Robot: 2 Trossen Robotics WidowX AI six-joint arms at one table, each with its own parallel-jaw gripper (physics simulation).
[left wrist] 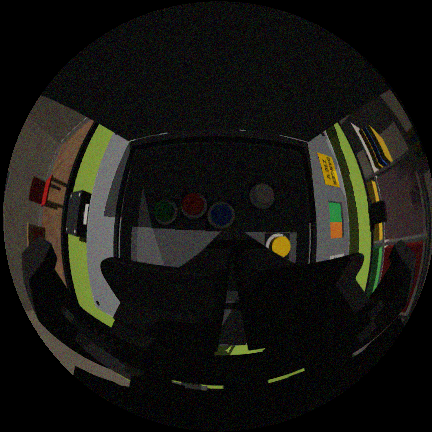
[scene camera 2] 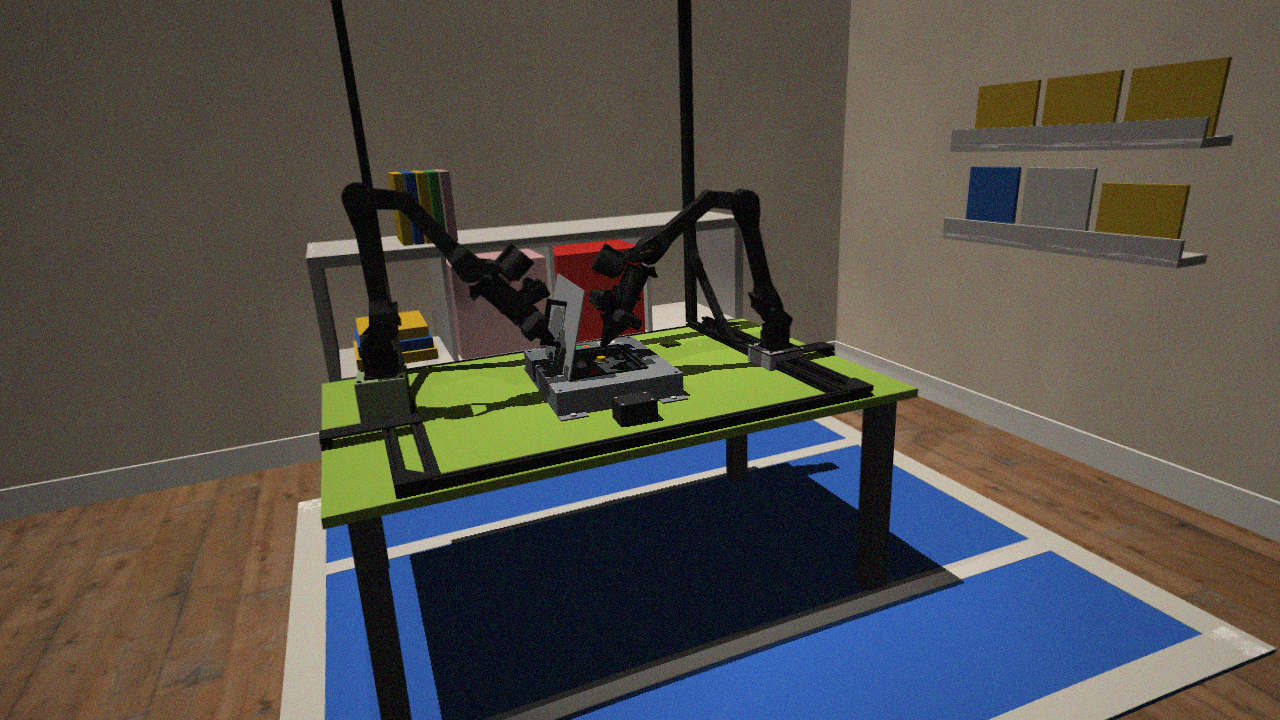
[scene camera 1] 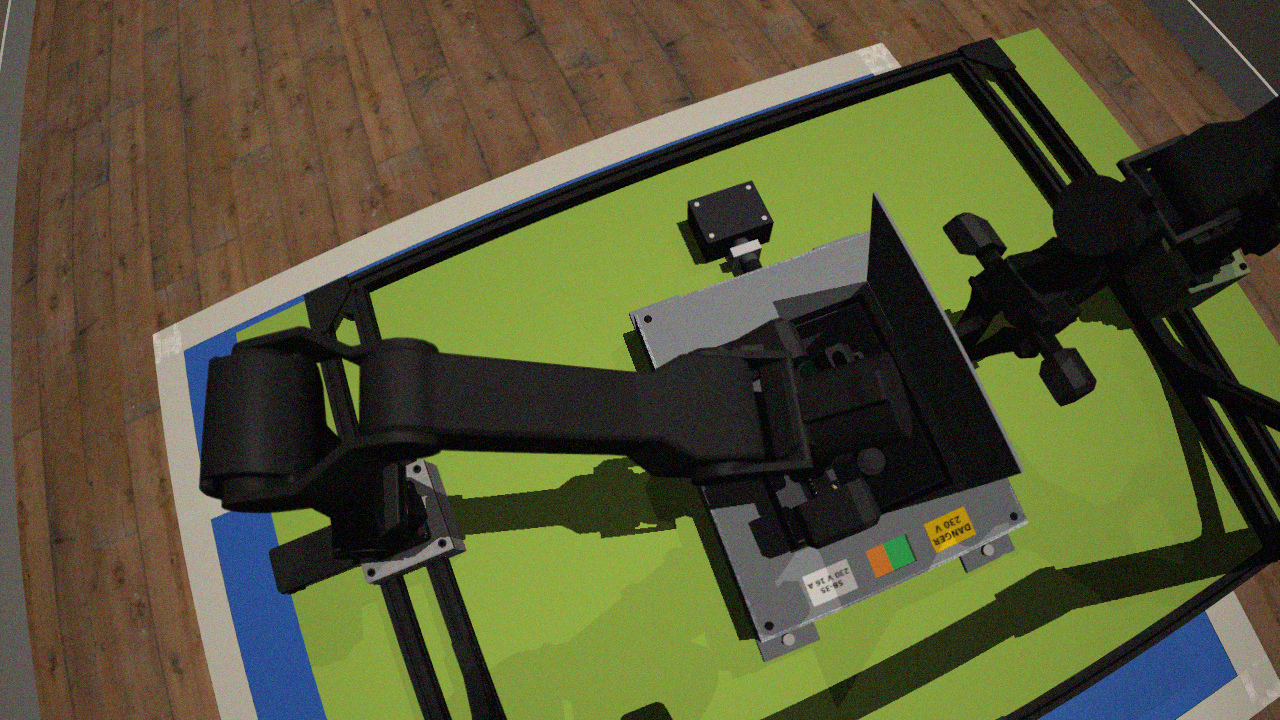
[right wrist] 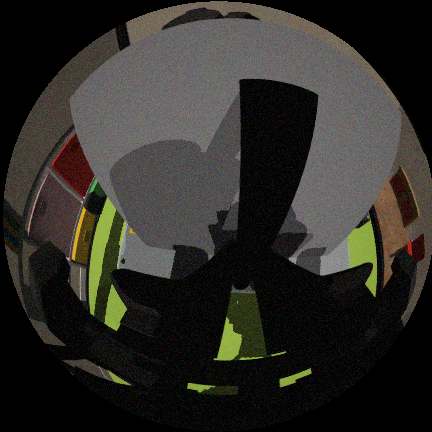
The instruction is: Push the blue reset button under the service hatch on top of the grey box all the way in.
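Observation:
The grey box (scene camera 1: 707, 313) (scene camera 2: 608, 394) (left wrist: 102, 200) lies on the table with its service hatch (scene camera 1: 930, 349) (scene camera 2: 569, 322) (right wrist: 175, 100) standing open. The blue button (left wrist: 221, 215) is in shadow inside the opening; how far in it sits I cannot tell. My left gripper (scene camera 2: 605, 342) (left wrist: 230, 233) is shut and empty, pointing down into the opening; its tips show close beside the blue button's lower right rim in the left wrist view, contact unclear. In scene camera 1 the arm hides them. My right gripper (scene camera 2: 550, 340) (right wrist: 241, 245) is shut on the hatch's black handle (right wrist: 277, 135).
Green (left wrist: 164, 212), red (left wrist: 193, 205), white (left wrist: 262, 195) and yellow (left wrist: 281, 246) buttons sit near the blue one. The opening's walls and raised hatch surround my left gripper. A small black box (scene camera 1: 729, 214) (scene camera 2: 635, 409) is by the grey box's side.

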